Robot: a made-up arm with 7 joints.
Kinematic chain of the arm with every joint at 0, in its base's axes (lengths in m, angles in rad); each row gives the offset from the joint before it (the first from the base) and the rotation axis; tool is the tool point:
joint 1: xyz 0 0.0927 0 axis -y
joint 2: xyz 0 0.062 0 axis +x
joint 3: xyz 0 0 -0.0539 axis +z
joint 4: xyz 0 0 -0.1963 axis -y
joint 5: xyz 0 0 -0.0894 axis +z
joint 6: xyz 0 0 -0.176 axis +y
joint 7: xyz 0 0 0 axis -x
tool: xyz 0 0 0
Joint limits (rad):
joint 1: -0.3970..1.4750
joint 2: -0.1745..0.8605
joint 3: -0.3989..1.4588
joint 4: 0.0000..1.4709
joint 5: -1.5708..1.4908
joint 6: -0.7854..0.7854
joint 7: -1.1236..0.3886
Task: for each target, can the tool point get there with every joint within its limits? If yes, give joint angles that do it. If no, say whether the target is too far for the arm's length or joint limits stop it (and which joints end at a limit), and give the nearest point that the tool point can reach.
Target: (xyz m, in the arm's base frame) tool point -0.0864 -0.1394 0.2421
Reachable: no: joint limits stop it (at a limit: joint 1, joint 2, joint 3, joint 4) | nearest point 0.2768 0.0057 0.2179 | short by 0.392 m
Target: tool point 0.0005 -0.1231 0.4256
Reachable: no: joint limits stop it (at a limit: joint 1, joint 2, joint 3, joint 4) | nearest point 0.2768 0.0057 0.2179 | short by 0.369 m
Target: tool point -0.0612 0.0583 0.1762
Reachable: no: joint limits stop it (at a limit: joint 1, joint 2, joint 3, joint 4) | nearest point 0.2768 0.0057 0.2179 | short by 0.345 m
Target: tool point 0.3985 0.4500 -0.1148
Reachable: yes | joints 1.1090 0.5541 0.4539 0.3189 1.1434 0.4771 -0.5035
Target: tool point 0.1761 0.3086 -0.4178
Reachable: yes | joints 0.1560 0.0160 0.9322 0.7605 0.0300 0.2863 -0.9345
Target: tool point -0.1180 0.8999 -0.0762
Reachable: no: too far | nearest point -0.0370 0.6084 -0.1421 | short by 0.310 m
